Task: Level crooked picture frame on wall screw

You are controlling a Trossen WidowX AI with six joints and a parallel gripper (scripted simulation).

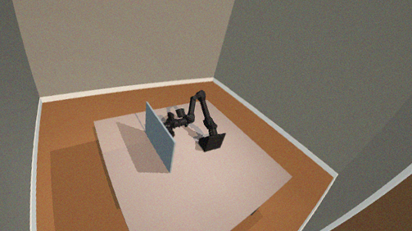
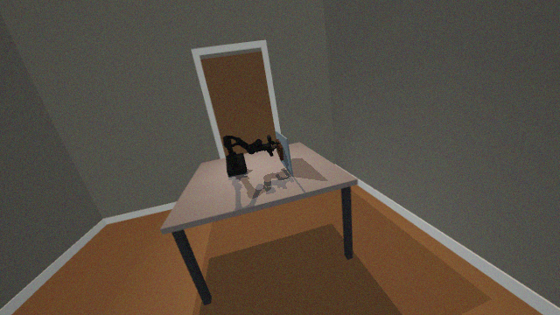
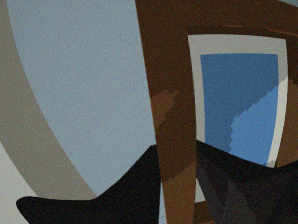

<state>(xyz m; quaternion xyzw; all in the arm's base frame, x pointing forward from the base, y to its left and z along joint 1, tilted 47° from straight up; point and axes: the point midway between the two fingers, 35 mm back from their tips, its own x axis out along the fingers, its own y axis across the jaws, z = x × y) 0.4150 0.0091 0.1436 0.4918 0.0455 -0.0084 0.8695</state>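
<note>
The picture frame is 1 cm to the left of my gripper tip and 5 cm below it. From my gripper tip the other things lie so: wall panel (1 cm ahead, 1 cm to the left, 7 cm below).
</note>
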